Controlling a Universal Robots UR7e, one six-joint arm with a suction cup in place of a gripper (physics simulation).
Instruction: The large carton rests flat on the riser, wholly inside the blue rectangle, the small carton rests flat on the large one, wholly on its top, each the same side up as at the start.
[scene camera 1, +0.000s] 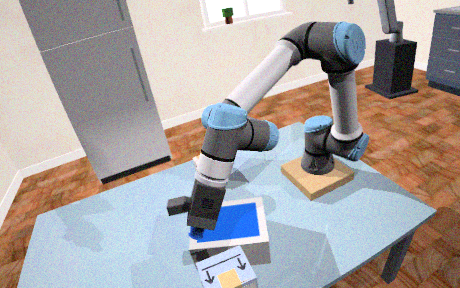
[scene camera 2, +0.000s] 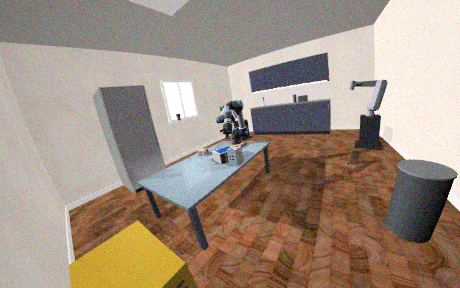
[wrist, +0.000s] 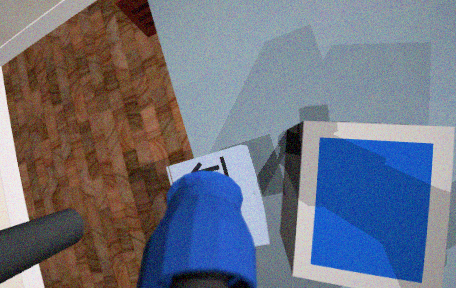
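Observation:
The riser (scene camera 1: 257, 252) (scene camera 2: 218, 156) (wrist: 307, 200) is a whitish box with a blue rectangle (scene camera 1: 235, 222) (scene camera 2: 223, 149) (wrist: 372, 200) on top; no carton rests on it. The large carton (scene camera 1: 225, 265) (scene camera 2: 235, 156) (wrist: 255, 200) stands beside it on the table, with dark arrows and tan tape on its pale upper face. The small carton (scene camera 1: 197, 160) (scene camera 2: 202, 151) lies beyond the riser, mostly hidden behind the arm in scene camera 1. My suction gripper (scene camera 1: 196, 232) (scene camera 2: 226, 136) (wrist: 205, 182) is open and bears nothing; its blue cup hangs above the riser and large carton area, covering part of the carton in the wrist view.
The light blue table (scene camera 1: 100, 240) (scene camera 2: 187, 180) carries the arm's wooden base (scene camera 1: 320, 185). A fridge (scene camera 1: 95, 90) (scene camera 2: 131, 135) stands beyond the table's far side. In scene camera 2, a yellow box (scene camera 2: 127, 260) and a grey barrel (scene camera 2: 420, 205) stand on the floor.

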